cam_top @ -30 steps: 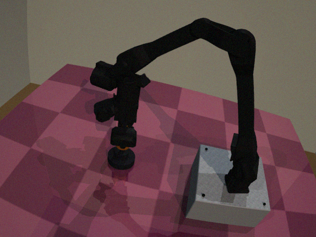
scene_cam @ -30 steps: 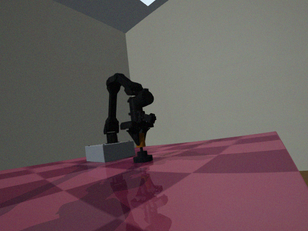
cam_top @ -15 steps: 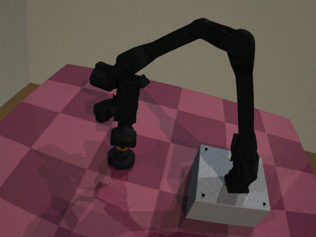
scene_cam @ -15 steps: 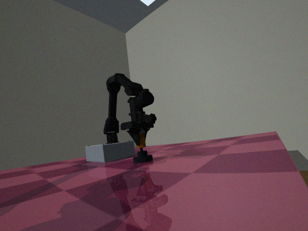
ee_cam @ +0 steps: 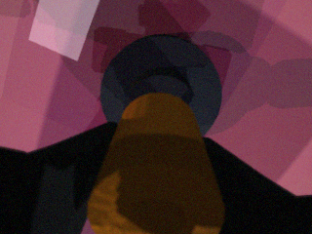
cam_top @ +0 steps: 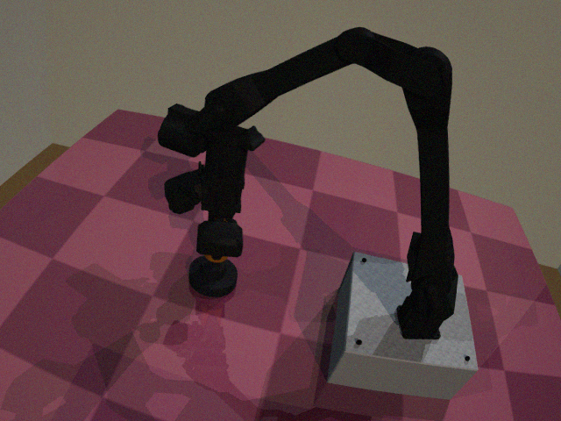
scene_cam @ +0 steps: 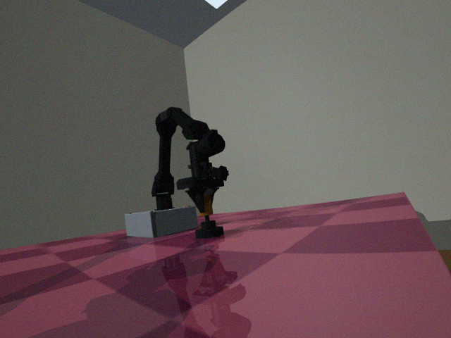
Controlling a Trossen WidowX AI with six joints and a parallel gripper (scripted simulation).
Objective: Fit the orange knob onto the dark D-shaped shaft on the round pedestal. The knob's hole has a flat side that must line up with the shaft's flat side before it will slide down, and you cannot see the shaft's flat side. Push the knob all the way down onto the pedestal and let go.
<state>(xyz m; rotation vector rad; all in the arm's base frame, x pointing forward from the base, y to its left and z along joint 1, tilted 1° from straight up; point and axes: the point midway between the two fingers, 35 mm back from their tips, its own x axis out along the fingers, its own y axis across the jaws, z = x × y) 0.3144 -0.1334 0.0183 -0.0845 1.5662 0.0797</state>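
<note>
My gripper tip is 20 mm below the orange knob. Also, from my gripper tip: round pedestal: 40 mm below.
</note>
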